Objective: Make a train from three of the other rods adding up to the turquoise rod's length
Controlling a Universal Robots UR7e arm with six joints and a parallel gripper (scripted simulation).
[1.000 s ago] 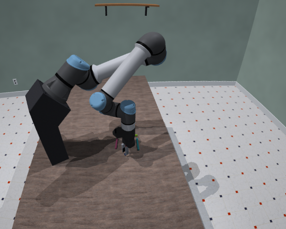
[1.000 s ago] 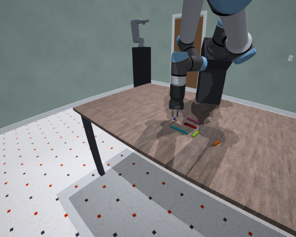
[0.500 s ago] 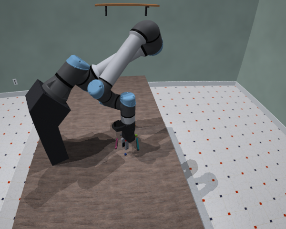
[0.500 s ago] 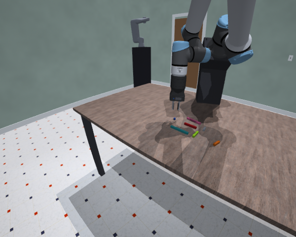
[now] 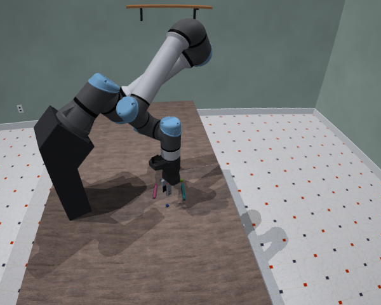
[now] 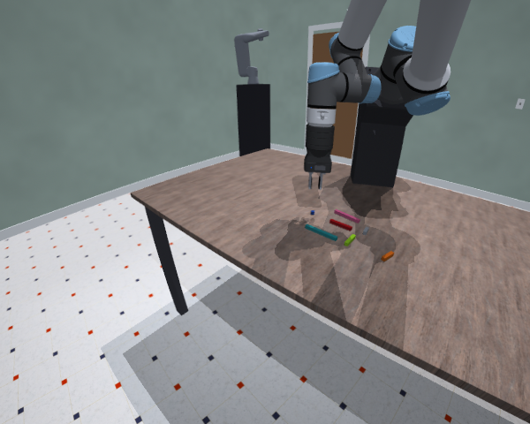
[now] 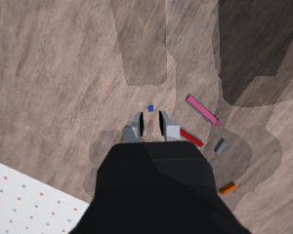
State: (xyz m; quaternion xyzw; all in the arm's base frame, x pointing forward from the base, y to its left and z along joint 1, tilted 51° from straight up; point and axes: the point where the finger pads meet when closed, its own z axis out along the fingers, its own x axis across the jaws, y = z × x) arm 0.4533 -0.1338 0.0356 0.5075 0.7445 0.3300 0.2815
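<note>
My hand is 90 mm short of the orange rod, 260 mm to the right of it and 100 mm above it. Round my hand: blue rod (100 mm below); red rod (20 mm ahead, 100 mm to the left, 100 mm below); pink rod (40 mm behind, 100 mm to the left, 100 mm below).
</note>
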